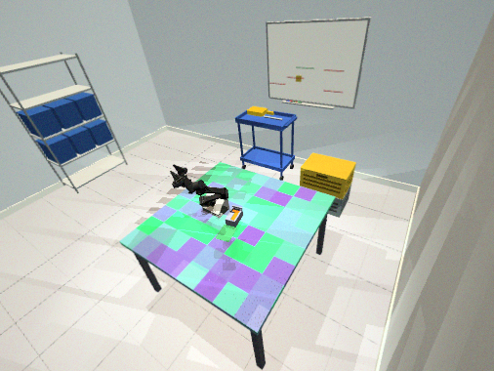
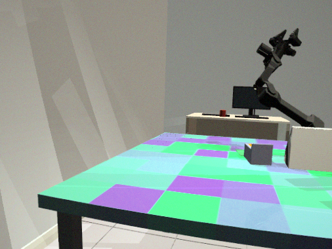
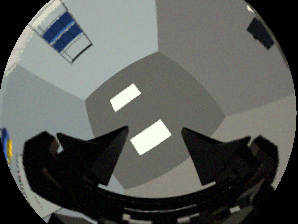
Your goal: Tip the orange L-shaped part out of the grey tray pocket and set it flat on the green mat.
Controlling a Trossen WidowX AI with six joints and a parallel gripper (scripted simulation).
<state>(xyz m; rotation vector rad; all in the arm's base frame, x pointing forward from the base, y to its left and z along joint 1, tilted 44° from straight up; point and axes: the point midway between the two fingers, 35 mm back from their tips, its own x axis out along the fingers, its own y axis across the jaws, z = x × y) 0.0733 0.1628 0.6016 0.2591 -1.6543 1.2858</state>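
Now: gripper tip 610 mm above the orange L-shaped part, 340 mm to the right of it and 130 mm short of it. The rest, counted from my gripper tip: green mat (680 mm below, 180 mm to the left, 170 mm ahead).
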